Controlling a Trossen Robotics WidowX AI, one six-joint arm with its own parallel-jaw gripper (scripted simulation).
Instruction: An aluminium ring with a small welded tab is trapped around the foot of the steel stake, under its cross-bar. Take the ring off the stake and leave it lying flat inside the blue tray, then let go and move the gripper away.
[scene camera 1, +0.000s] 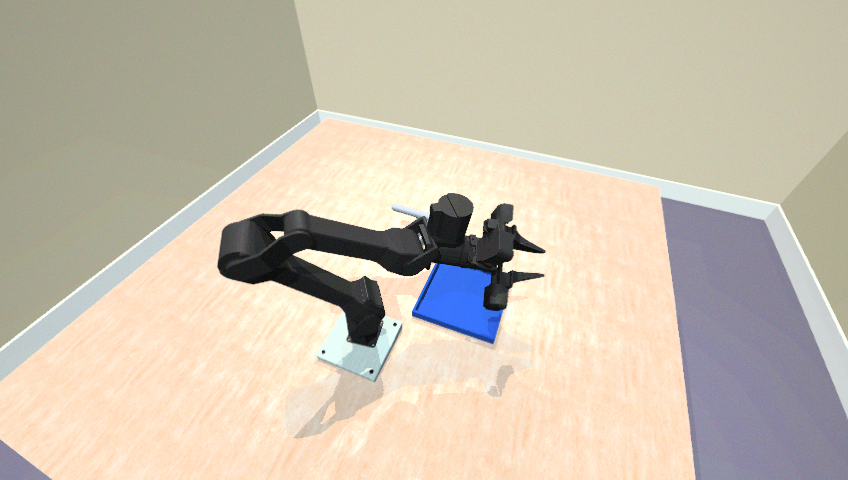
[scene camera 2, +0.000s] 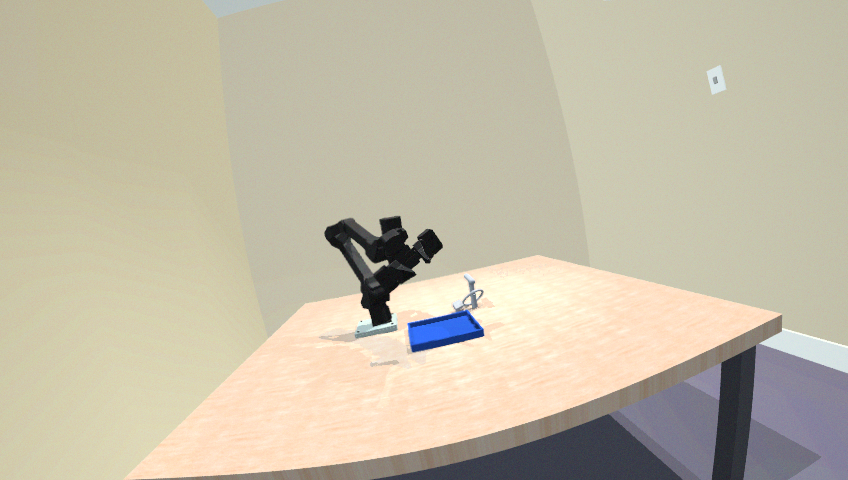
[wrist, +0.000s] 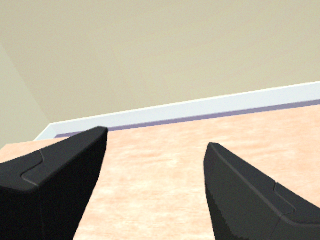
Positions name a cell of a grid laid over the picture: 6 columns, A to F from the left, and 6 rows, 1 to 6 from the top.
gripper: scene camera 1 D4; scene camera 2 C4; wrist C4
